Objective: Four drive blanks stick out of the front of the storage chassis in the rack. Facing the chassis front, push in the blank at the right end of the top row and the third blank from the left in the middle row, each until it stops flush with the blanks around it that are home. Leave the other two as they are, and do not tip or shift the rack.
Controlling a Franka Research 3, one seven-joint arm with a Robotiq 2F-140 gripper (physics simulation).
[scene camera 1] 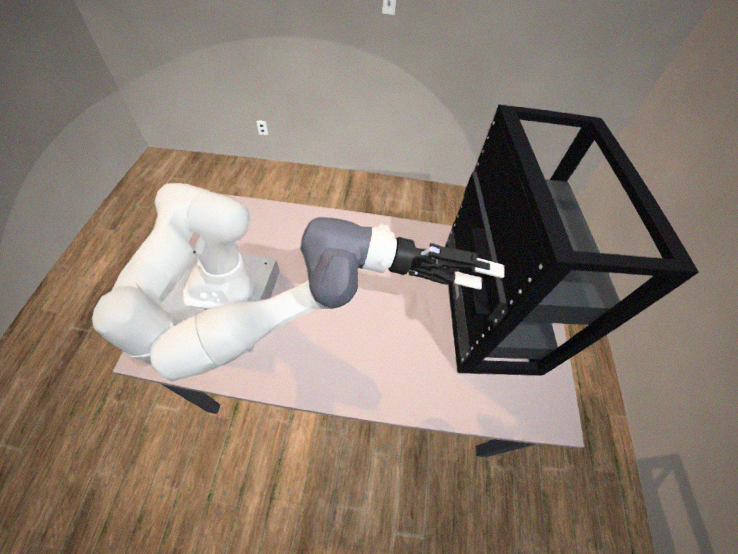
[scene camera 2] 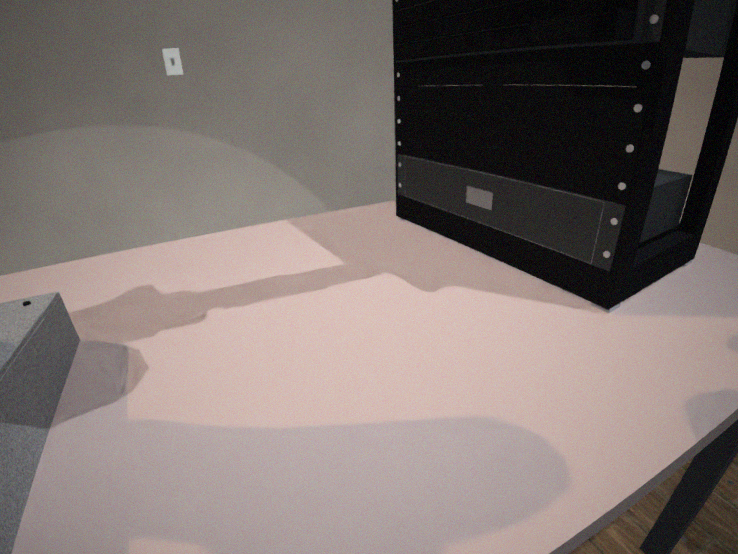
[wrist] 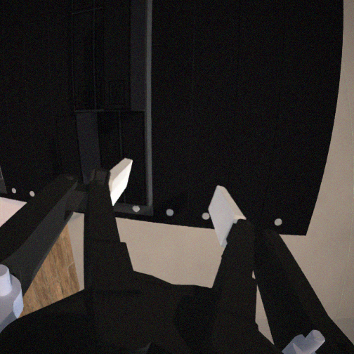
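Note:
The black rack (scene camera 1: 631,262) (scene camera 2: 506,247) stands upright on the table. The dark storage chassis shows in its front; in the wrist view its pale edge strip (wrist: 149,100) runs vertically, with the rows of blanks to its left. A grey side face of one blank (wrist: 89,135) stands out there, and another grey face (wrist: 138,60) shows higher up beside the strip. The dark fronts are hard to tell apart, and how far each sticks out is unclear. My gripper (scene camera 1: 480,274) (wrist: 171,185) is partly open and empty, before the chassis's right end. Its left fingertip overlaps the chassis in the wrist view.
White screws (wrist: 170,212) line the rack's side post close to the fingertips. A grey panel (scene camera 2: 536,208) with a light label sits low in the rack. The pink table (scene camera 1: 381,369) (scene camera 2: 357,357) carries the rack and the arm's grey base plate (scene camera 1: 268,280). A wall stands behind.

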